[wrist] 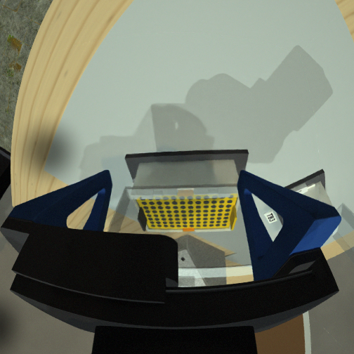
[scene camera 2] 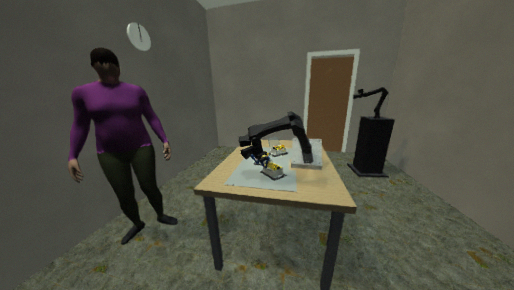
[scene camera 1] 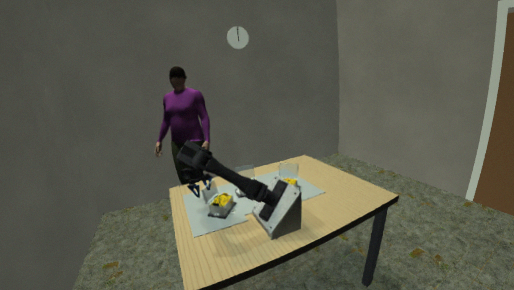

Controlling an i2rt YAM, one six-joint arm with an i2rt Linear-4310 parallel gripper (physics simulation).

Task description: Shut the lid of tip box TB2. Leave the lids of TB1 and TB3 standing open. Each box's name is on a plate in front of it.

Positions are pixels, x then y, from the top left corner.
Scene:
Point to a grey mat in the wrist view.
267,83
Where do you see a clear lid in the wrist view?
206,221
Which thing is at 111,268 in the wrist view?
My gripper.

